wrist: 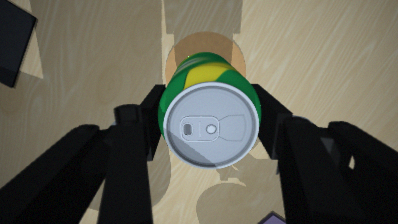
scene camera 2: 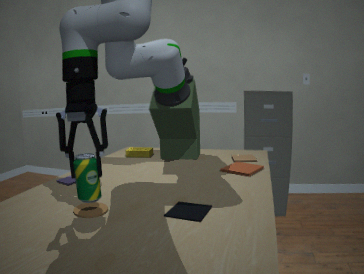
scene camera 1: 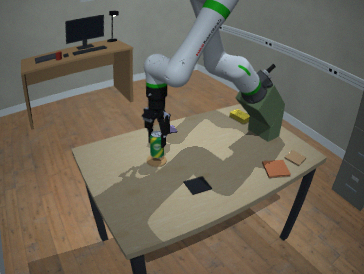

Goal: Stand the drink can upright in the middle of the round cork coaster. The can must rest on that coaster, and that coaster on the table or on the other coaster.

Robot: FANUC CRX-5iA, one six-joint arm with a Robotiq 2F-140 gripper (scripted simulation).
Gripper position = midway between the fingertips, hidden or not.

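The gripper point(scene camera 2: 87, 176) can be seen, and the wrist view shows the gripper point(wrist: 206, 100) as well.
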